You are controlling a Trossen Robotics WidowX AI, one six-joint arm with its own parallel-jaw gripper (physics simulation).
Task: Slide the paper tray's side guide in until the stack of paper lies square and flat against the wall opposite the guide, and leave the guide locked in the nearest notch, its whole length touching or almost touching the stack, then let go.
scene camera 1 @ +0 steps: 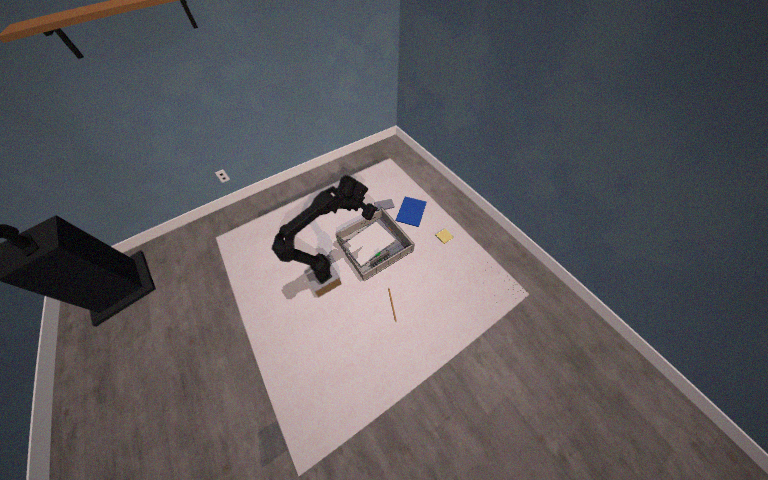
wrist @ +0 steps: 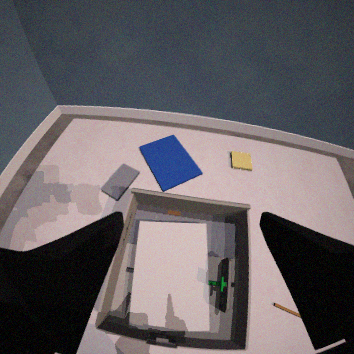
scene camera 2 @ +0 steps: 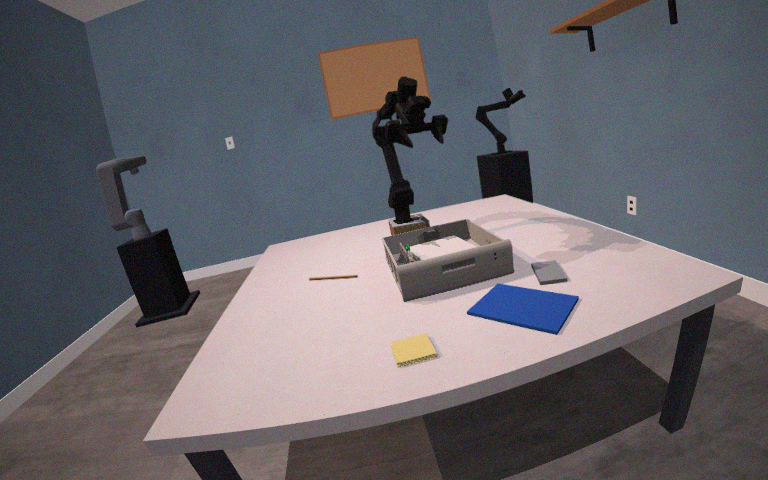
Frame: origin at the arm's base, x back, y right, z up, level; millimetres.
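Seen in the pictures: gripper, fingertip midpoint: [scene camera 1: 370, 203] [wrist: 192, 219] [scene camera 2: 427, 144]; arm's base, origin of the base link: [scene camera 1: 323, 276] [scene camera 2: 403, 220].
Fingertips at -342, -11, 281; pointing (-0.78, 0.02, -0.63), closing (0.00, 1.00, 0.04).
Offsets run from my fingertips to a thing's top centre, as dx, dy, dz. "*": to the spot under its first point.
The grey paper tray {+7, +11, -268} [scene camera 1: 388, 263] [scene camera 2: 419, 280] [wrist: 242, 270] stands on the table. A white paper stack {+26, -13, -323} [scene camera 1: 370, 240] [scene camera 2: 441, 246] [wrist: 172, 270] lies inside it. In the wrist view, a narrow strip of tray floor shows between the stack and the left wall; whether the stack is exactly square is hard to tell. The dark side guide {* +87, +102, -303} [wrist: 223, 300] stands right of the stack, near the right wall, with a gap between its plate and the paper. Its green tab {* +58, +99, -288} [scene camera 1: 377, 255] [scene camera 2: 407, 247] [wrist: 216, 283] points toward the stack. My gripper [scene camera 2: 424, 141] [wrist: 192, 219] is open and empty, high above the tray.
A blue folder {-340, -31, -356} [scene camera 1: 411, 211] [scene camera 2: 523, 307] [wrist: 170, 162], a grey flat block {-244, -186, -354} [scene camera 1: 384, 203] [scene camera 2: 548, 272] [wrist: 120, 181] and a yellow pad {-348, +237, -352} [scene camera 1: 444, 236] [scene camera 2: 414, 349] [wrist: 241, 161] lie beyond the tray. A pencil {+164, +331, -357} [scene camera 1: 391, 305] [scene camera 2: 333, 277] [wrist: 286, 310] lies on the guide's side.
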